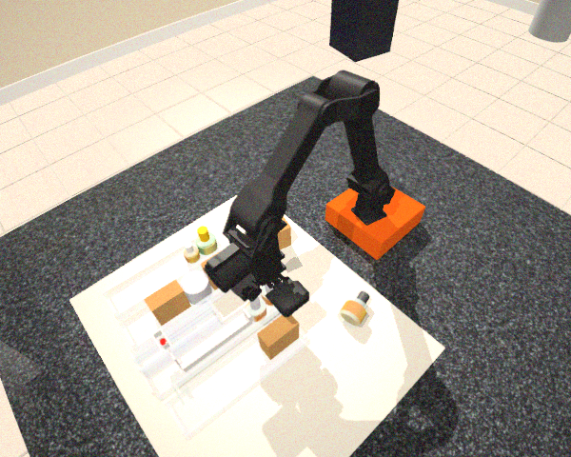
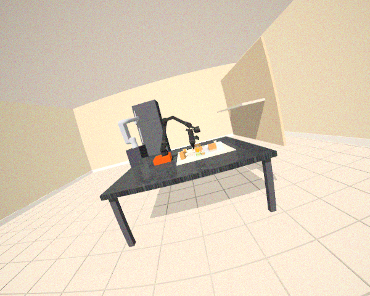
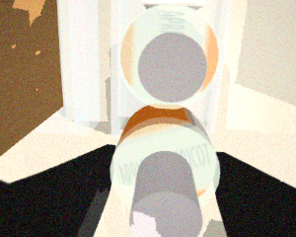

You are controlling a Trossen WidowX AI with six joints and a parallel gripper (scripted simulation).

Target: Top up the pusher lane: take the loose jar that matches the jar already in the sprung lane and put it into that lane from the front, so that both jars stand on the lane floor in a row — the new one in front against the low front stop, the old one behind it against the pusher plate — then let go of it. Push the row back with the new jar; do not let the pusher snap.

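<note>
The clear sprung lane lies 18 cm ahead of my gripper tip and 3 cm below it.
</note>
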